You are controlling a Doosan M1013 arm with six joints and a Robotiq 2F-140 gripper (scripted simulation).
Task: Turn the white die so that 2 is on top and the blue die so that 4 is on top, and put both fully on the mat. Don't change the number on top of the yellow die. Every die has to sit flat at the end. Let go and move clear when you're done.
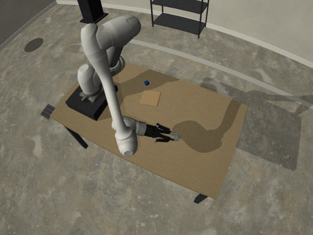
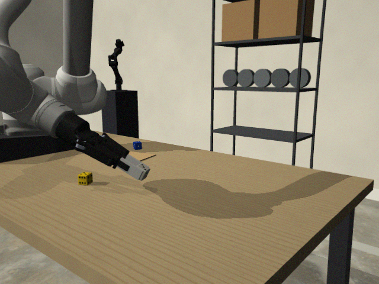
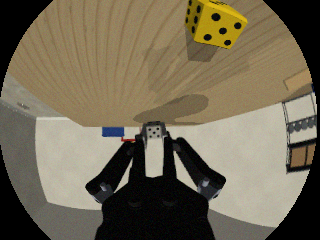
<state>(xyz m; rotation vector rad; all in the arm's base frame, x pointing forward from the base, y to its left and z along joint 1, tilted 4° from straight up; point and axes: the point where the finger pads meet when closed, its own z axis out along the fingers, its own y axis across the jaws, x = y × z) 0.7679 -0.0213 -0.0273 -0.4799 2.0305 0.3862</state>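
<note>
The yellow die lies 17 cm behind my hand, 4 cm to the right of it and 6 cm below it. Also, from my hand: blue die 45 cm behind, 35 cm to the left, 6 cm below; white die 2 cm ahead, 1 cm to the left, 1 cm below; mat 34 cm behind, 24 cm to the left, 7 cm below.
</note>
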